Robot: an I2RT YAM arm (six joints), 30 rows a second.
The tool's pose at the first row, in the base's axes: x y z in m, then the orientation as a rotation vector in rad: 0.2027 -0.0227 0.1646 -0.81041 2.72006 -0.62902
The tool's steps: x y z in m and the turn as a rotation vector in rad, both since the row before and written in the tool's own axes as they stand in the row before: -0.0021 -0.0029 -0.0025 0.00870 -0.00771 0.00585; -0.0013 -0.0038 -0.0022 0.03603 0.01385 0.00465; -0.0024 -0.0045 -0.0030 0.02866 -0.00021 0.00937; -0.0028 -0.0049 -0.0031 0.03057 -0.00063 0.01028; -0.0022 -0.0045 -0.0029 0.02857 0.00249 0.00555; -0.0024 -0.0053 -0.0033 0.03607 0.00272 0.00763; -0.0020 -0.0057 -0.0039 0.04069 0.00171 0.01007; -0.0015 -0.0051 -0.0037 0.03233 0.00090 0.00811
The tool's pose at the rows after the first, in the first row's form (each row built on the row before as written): 0.2049 -0.0229 0.1684 -0.80089 2.70990 -0.63474; 0.2069 -0.0243 0.1723 -0.78406 2.70384 -0.68855; 0.2098 -0.0252 0.1774 -0.76410 2.68956 -0.72339; 0.2131 -0.0261 0.1829 -0.74243 2.67350 -0.75987; 0.2157 -0.0270 0.1880 -0.72719 2.66004 -0.79639; 0.2185 -0.0281 0.1940 -0.70705 2.64210 -0.84167; 0.2207 -0.0293 0.2007 -0.68251 2.61999 -0.89098; 0.2222 -0.0302 0.2069 -0.66290 2.60139 -0.92939
